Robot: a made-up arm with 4 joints.
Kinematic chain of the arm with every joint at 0, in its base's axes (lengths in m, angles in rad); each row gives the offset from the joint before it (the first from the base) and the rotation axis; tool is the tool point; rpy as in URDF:
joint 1: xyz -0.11 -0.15 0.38 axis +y
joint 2: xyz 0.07 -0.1 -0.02 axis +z
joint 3: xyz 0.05 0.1 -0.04 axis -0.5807 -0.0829 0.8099
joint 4: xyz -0.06 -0.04 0 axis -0.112 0.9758 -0.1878
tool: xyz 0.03 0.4 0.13 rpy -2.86 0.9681 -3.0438
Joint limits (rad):
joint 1: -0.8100..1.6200
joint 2: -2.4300..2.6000
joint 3: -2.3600..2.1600
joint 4: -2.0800..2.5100
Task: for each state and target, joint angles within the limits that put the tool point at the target. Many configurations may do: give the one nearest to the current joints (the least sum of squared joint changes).
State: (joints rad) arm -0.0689 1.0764 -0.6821 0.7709
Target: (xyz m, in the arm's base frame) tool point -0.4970 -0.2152 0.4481
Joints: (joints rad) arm -0.0266 1.9157 -0.3075 0.4379
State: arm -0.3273 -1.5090 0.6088 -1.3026
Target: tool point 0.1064 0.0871 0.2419
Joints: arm -0.1411 -1.8597 1.0865 -1.5569
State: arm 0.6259 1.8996 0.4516 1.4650
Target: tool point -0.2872 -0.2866 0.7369
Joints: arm 1.0747 2.1234 -0.2692 0.7618
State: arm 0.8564 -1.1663 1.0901 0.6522
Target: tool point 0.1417 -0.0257 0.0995
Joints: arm 0.0035 -1.6660 1.6520 0.5353
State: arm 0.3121 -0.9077 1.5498 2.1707
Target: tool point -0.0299 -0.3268 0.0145
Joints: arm -0.3555 -1.2337 1.8747 2.5100
